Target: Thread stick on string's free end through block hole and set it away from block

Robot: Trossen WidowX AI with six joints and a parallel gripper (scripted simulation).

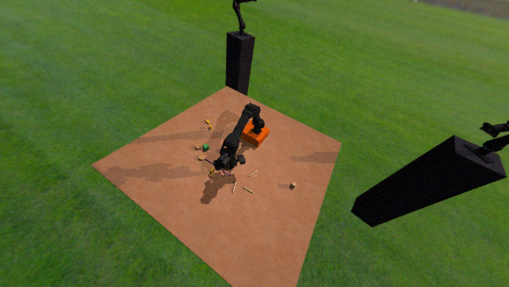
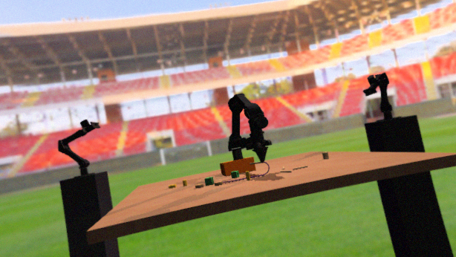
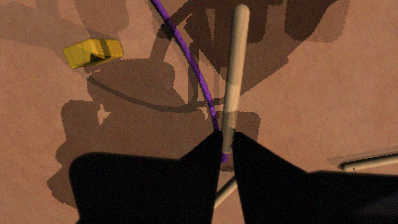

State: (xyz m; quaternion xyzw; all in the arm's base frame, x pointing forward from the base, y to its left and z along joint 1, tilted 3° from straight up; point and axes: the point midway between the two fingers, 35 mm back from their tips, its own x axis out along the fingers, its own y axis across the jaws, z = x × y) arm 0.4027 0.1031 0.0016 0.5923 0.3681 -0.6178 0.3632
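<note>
My gripper tip is now 80 mm to the left of the yellow piece, 70 mm short of it and 40 mm above it. Also, from my gripper tip: green cube (270 mm to the right, 40 mm below, 30 mm behind); thin wooden stick (10 mm to the right, 10 mm behind); round wooden button (220 mm to the right, 50 mm below, 40 mm ahead).
</note>
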